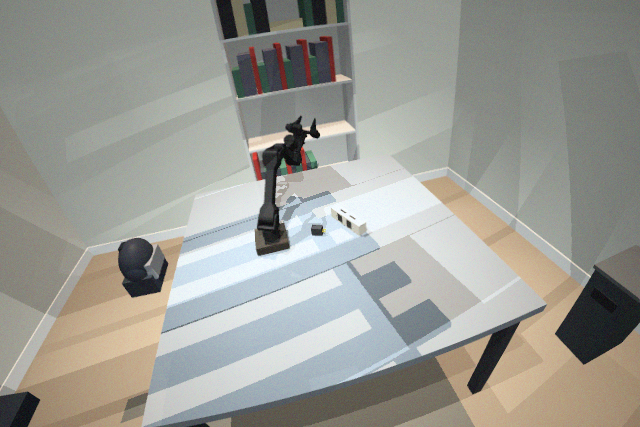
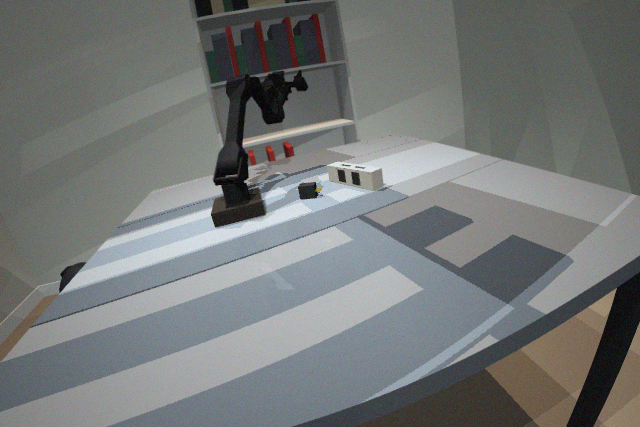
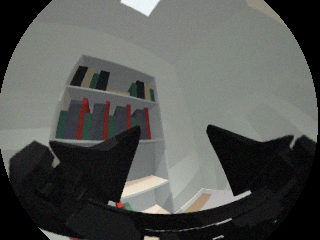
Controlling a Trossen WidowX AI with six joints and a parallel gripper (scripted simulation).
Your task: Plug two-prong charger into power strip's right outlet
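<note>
The black two-prong charger is 80 mm behind my gripper tip, 480 mm to the right of it and 380 mm below it.
</note>
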